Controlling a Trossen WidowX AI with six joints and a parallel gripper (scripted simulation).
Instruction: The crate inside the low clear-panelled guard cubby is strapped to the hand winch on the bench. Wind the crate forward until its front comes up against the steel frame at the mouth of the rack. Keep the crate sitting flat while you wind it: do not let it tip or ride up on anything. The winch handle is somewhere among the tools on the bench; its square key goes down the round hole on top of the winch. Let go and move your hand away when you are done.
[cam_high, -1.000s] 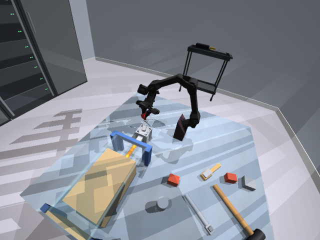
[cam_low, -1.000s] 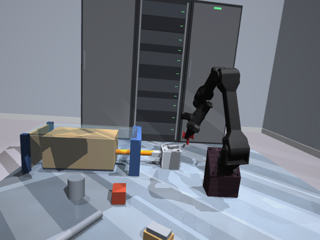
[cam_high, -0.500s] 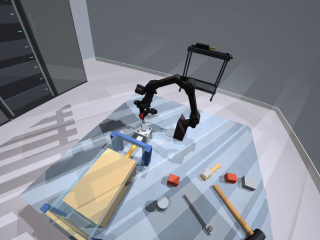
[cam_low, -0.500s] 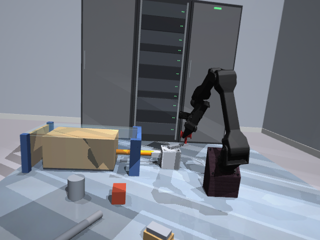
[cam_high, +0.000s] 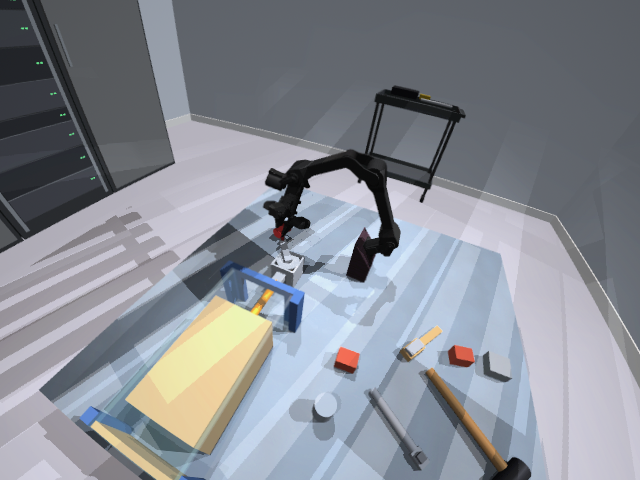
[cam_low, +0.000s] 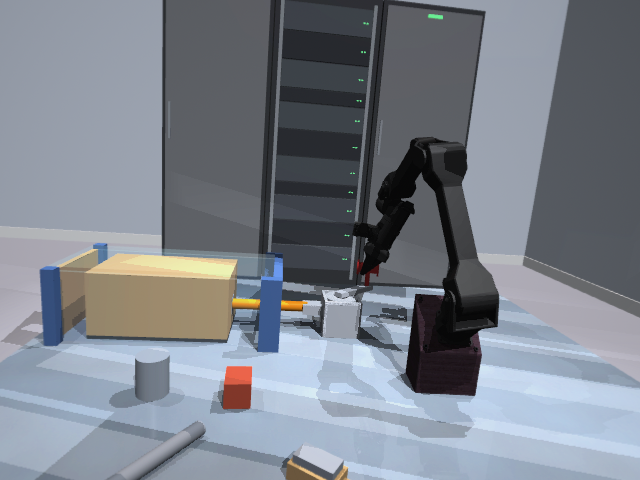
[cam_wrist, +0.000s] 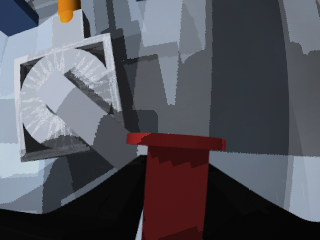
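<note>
Now: the crank handle 10 mm ahead of my gripper tip, 30 mm to the left of it and 30 mm below it. The rest, counted from my gripper tip: red knob: 10 mm behind; grey winch: 40 mm ahead, 60 mm to the left, 100 mm below; frame: 210 mm ahead, 90 mm to the left, 30 mm below.
</note>
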